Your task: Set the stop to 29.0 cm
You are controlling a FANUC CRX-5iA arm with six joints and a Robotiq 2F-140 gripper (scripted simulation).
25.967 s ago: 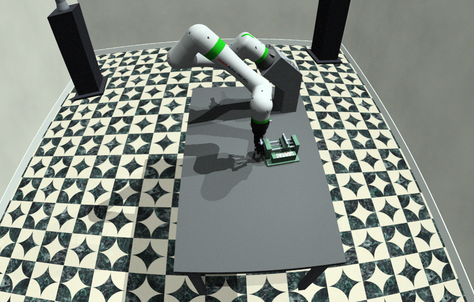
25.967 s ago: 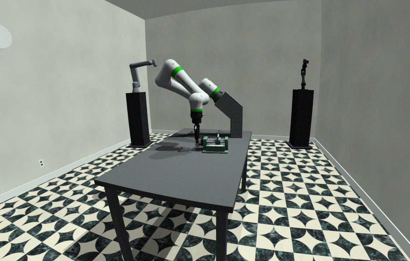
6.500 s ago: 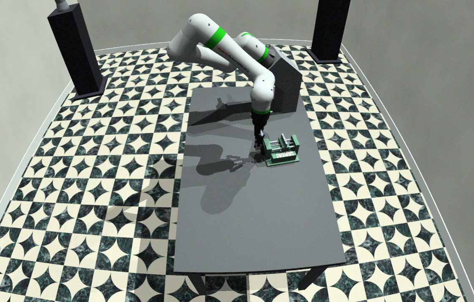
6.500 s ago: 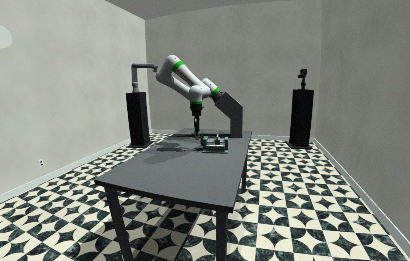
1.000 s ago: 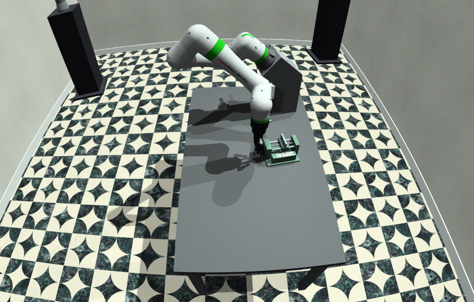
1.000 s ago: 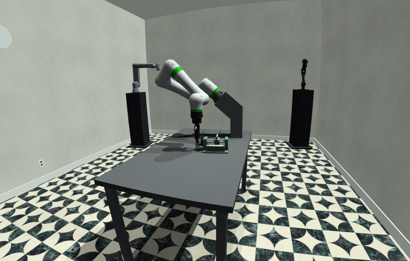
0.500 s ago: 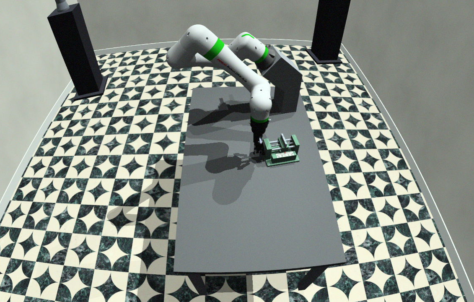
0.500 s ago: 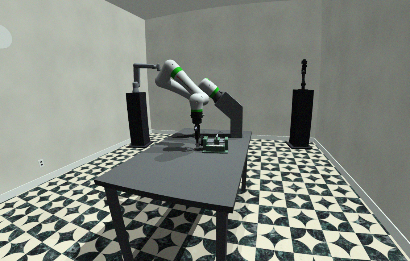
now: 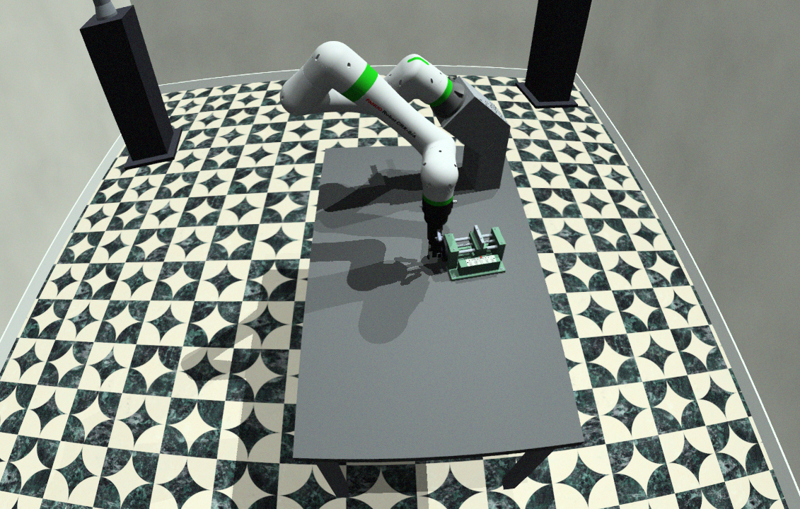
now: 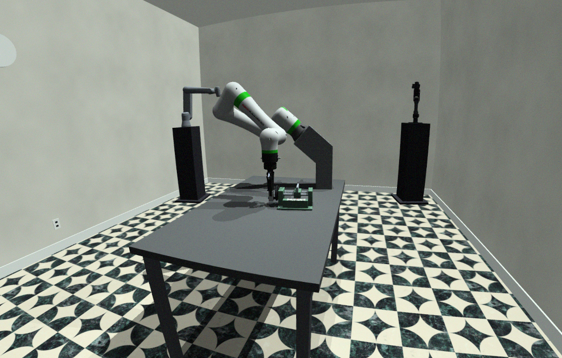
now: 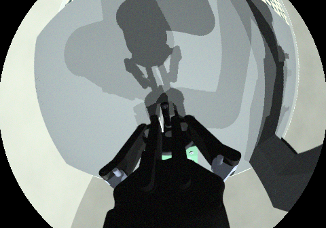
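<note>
Now: the black handwheel 2 cm to the left of my hand and 1 cm below it. The rest, counted from my hand: green stop fixture 1 cm ahead, 16 cm to the left, 3 cm above.
</note>
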